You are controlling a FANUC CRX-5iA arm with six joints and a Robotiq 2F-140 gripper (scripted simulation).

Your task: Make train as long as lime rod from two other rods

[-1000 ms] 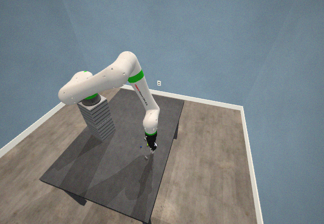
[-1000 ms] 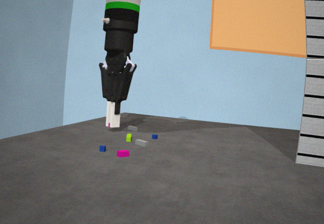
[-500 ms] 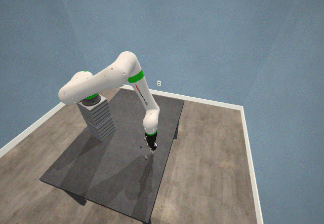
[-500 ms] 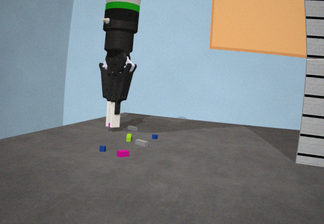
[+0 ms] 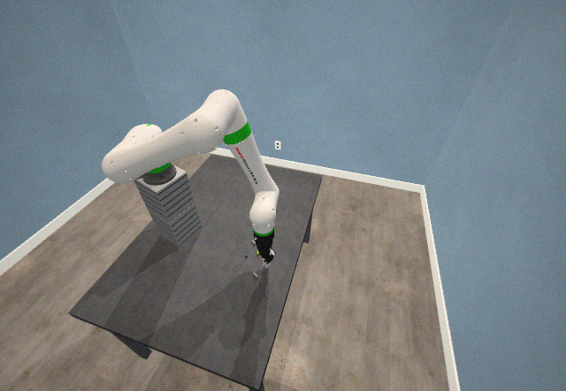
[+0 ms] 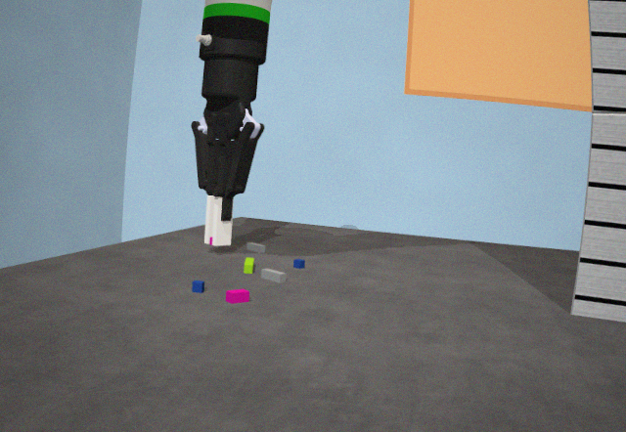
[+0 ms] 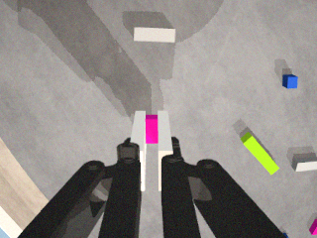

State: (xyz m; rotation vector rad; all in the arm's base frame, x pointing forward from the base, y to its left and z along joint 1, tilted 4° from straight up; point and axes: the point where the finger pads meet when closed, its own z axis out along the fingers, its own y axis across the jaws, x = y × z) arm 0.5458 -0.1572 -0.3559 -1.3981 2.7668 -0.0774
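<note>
Right now my hand is 60 mm past the lime rod, 90 mm to the right of it and 40 mm above it.
</note>
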